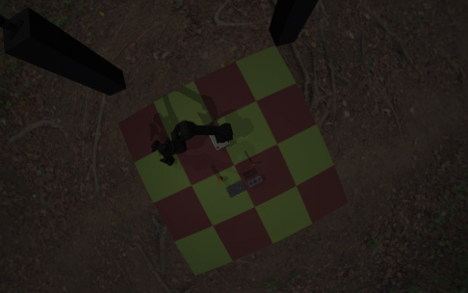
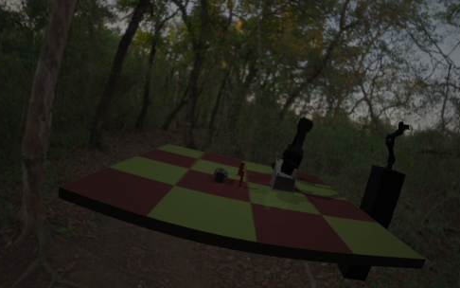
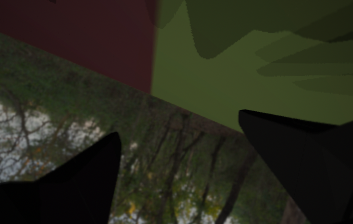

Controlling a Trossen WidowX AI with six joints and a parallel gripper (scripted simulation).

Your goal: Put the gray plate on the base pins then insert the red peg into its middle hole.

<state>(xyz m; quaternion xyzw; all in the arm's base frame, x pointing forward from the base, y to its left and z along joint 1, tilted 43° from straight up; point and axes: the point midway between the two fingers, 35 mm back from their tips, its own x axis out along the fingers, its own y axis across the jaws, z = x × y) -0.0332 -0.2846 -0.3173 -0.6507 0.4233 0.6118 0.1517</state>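
My gripper tip is 37 cm short of the gray plate, 58 cm to the right of it and 1 cm above it. Also, from my gripper tip: red peg 25 cm ahead, 60 cm to the left, 1 cm below; then orange peg 28 cm ahead, 36 cm to the left, 1 cm below; then gray slab 38 cm ahead, 44 cm to the left, 4 cm below.
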